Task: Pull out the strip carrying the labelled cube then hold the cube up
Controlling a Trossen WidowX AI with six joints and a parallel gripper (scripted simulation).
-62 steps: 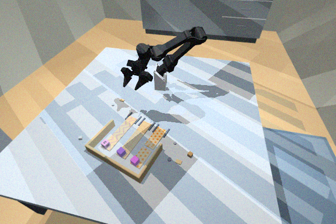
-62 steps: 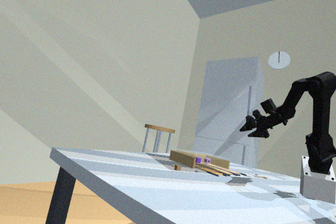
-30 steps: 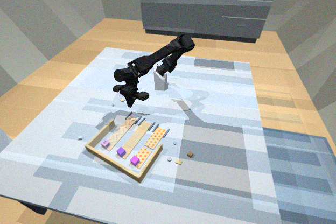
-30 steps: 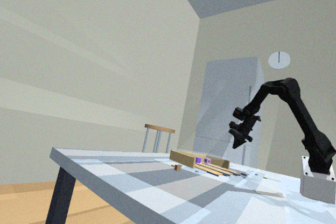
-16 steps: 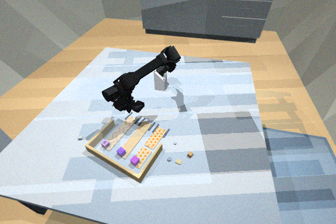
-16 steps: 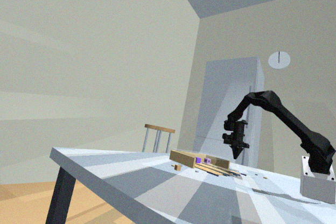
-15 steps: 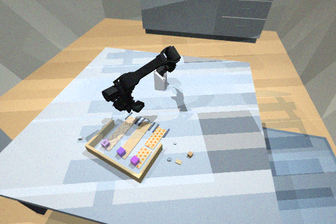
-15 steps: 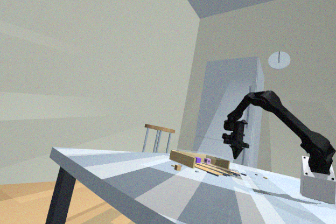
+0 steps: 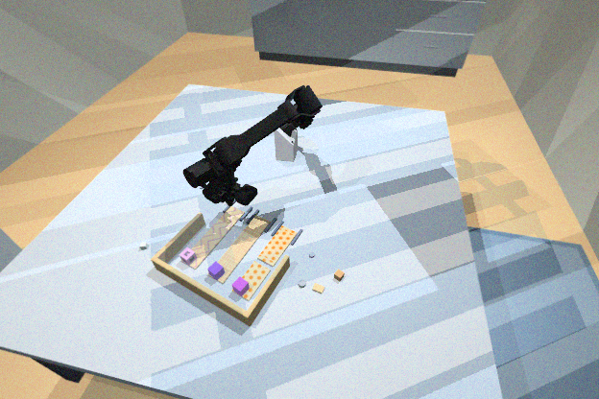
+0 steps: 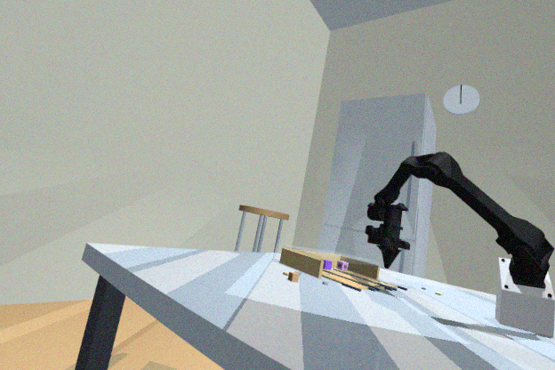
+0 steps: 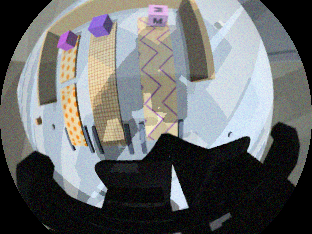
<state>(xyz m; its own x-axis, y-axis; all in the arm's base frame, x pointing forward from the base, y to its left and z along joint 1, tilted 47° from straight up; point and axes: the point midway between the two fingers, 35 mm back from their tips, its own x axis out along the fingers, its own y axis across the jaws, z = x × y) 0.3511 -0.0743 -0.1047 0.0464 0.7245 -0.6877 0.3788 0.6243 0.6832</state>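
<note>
Now: gripper tip 8 cm short of the zigzag-patterned strip, 5 cm above it and 4 cm to the left of it. Also, from my gripper tip: tan block 35 cm to the left, 18 cm ahead, 5 cm below; then purple labelled cube 17 cm ahead, 8 cm to the right, 4 cm below.
</note>
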